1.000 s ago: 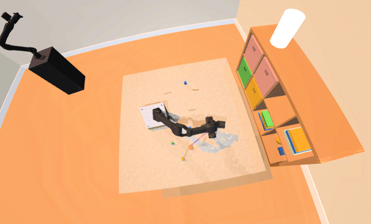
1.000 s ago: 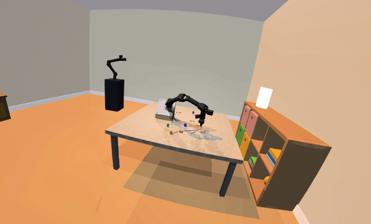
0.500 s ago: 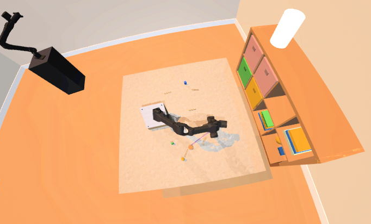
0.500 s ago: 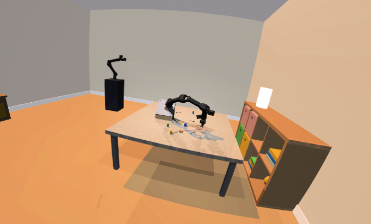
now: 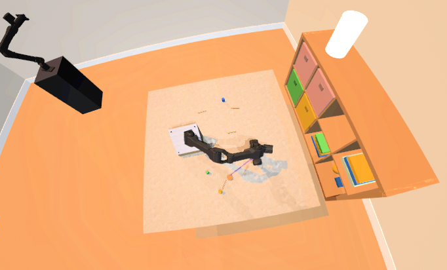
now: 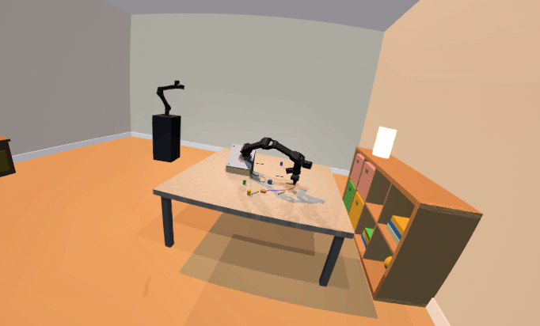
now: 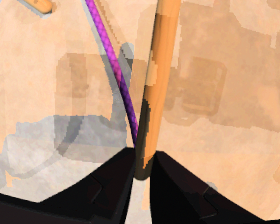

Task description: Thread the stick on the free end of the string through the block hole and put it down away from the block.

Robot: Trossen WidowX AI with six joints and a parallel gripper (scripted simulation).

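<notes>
Now: the blue block 190 mm behind my gripper tip, 70 mm to the left of it and 30 mm below it. Round my gripper tip: thin wooden stick 20 mm behind; then orange piece 320 mm behind, 180 mm to the right, 30 mm below; then round wooden button 230 mm behind, 100 mm to the right, 40 mm below.
</notes>
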